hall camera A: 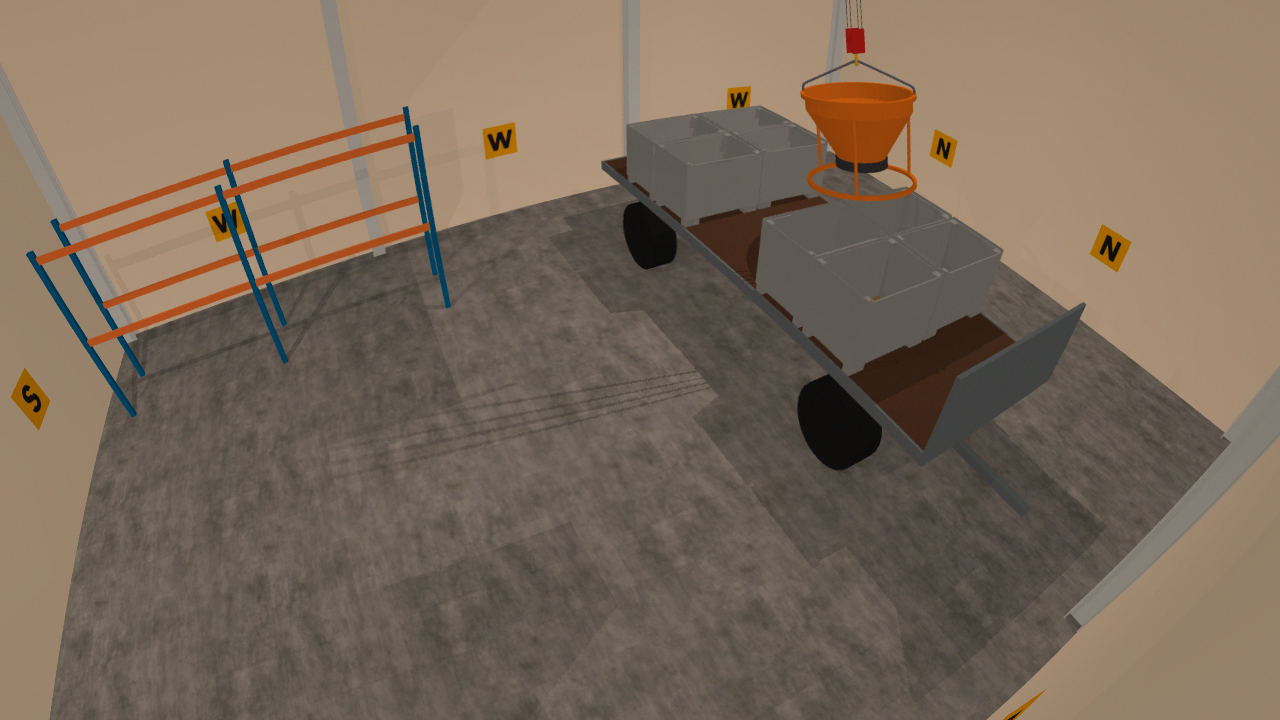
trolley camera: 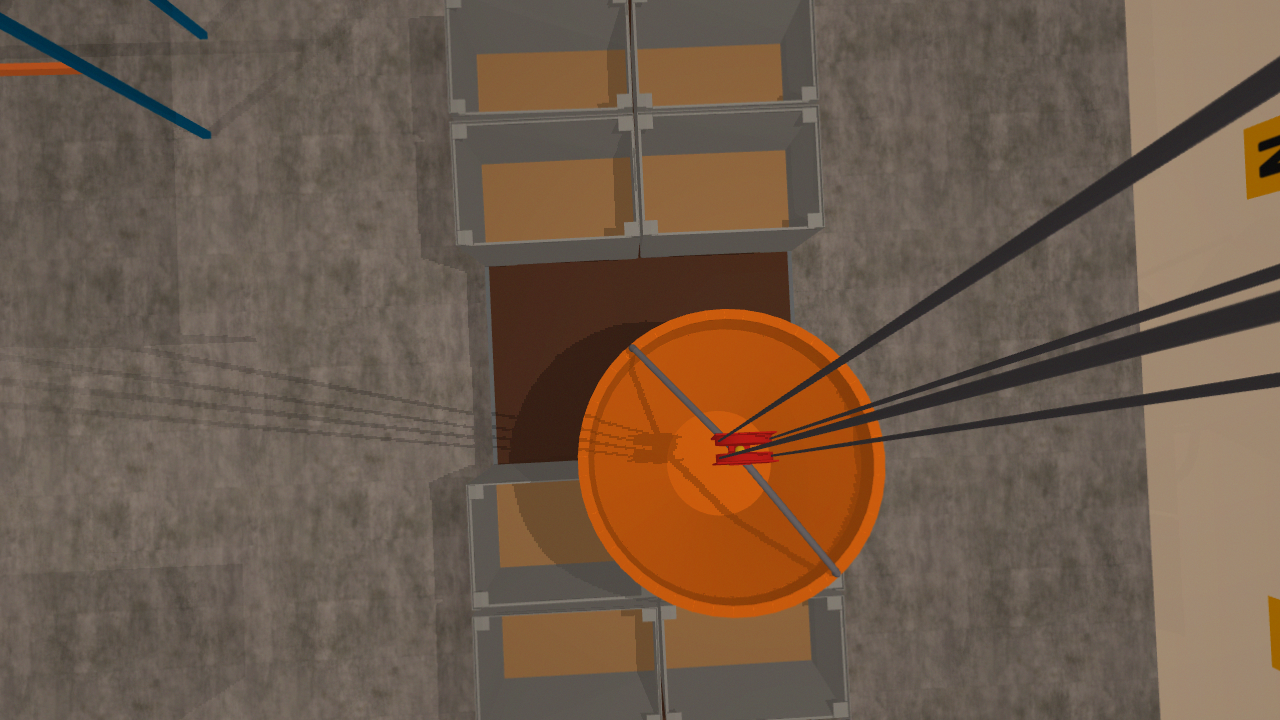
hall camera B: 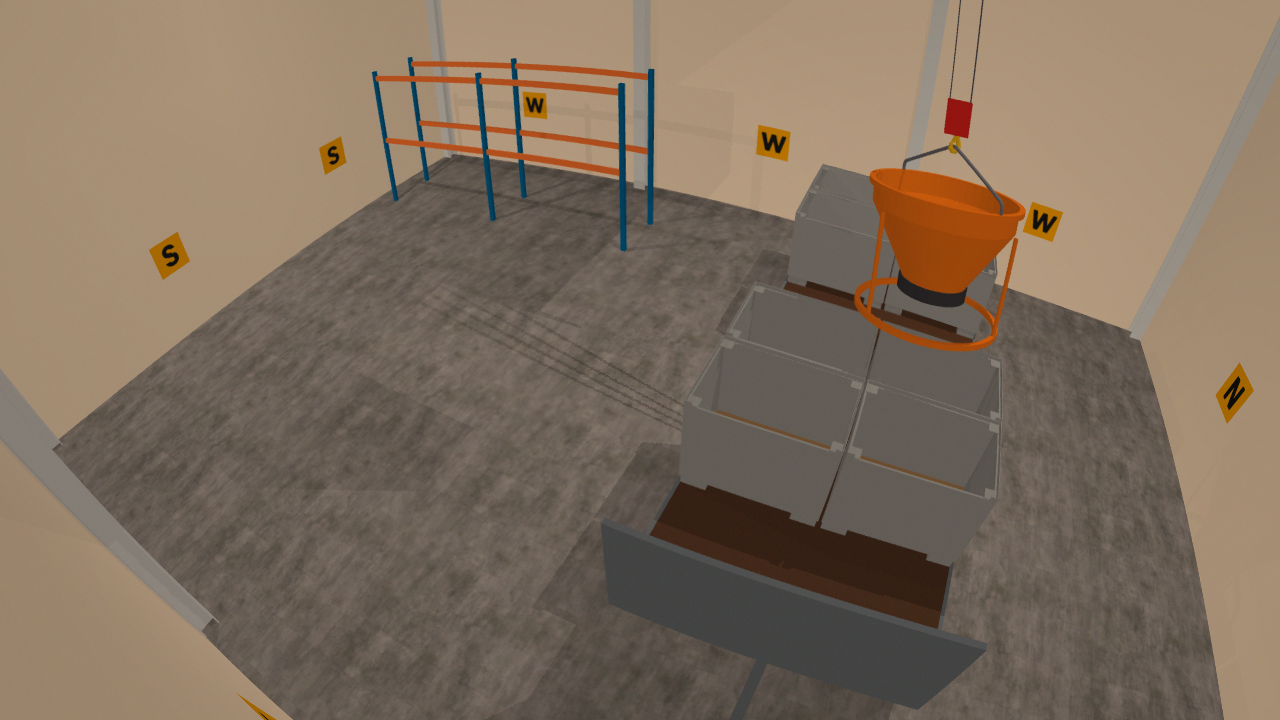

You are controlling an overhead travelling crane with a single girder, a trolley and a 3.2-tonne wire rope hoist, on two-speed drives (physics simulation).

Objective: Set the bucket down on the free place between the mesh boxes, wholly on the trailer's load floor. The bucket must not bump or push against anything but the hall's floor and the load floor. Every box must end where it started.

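Observation:
The orange bucket [hall camera A: 857,120] [hall camera B: 948,237] [trolley camera: 644,528] hangs upright on my hook [hall camera A: 856,60] [hall camera B: 954,144] [trolley camera: 740,449], its foot ring above the box tops. In the trolley view it covers the lower right of the free place on the brown load floor [hall camera A: 729,234] [trolley camera: 554,295], part of the lower boxes and the trailer's right edge. Its shadow falls on the load floor and a lower left box. The mesh boxes by the headboard [hall camera A: 810,277] [hall camera B: 760,456] [trolley camera: 528,586] and the far mesh boxes [hall camera A: 725,183] [hall camera B: 832,246] [trolley camera: 554,138] stand either side of the free place.
The trailer's grey headboard [hall camera A: 1011,385] [hall camera B: 778,617] stands at its front end, with the drawbar [hall camera A: 993,479] beyond it. A blue and orange rack [hall camera A: 250,273] [hall camera B: 484,156] stands by the W wall. The N wall [trolley camera: 1199,447] is at the right in the trolley view.

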